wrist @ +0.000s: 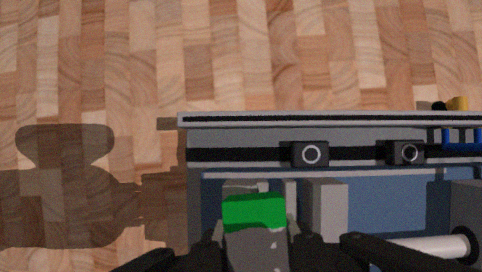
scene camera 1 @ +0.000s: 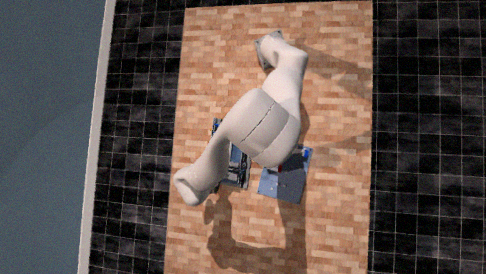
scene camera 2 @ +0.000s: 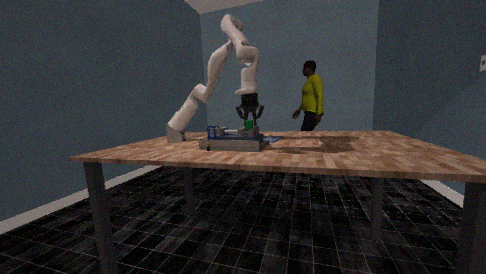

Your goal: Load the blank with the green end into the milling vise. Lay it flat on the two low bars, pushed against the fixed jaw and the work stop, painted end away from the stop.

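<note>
The blank [scene camera 2: 249, 123] [wrist: 255, 212] has a green end and a grey body. My gripper [scene camera 2: 249, 121] [wrist: 256, 232] is shut on it, one finger on each side. The green end points towards the top of the wrist view. The blank is over the jaw end of the milling vise [scene camera 2: 227, 136] [wrist: 387, 202]; in scene camera 2 the green part shows at or just above the jaw tops. In the wrist view a grey block stands partly behind the blank, and a taller jaw block [wrist: 334, 212] stands to its right. The work stop and the blank's underside are hidden. The arm hides the gripper in scene camera 1.
Two dark clamp blocks [wrist: 310, 154] [wrist: 410, 152] sit on the grey rail beside the vise. A blue bracket [wrist: 462, 146] and a yellow fitting [wrist: 457, 103] are at the right. A blue board [scene camera 1: 292, 187] lies beside the vise. A person [scene camera 2: 312, 95] stands behind the table.
</note>
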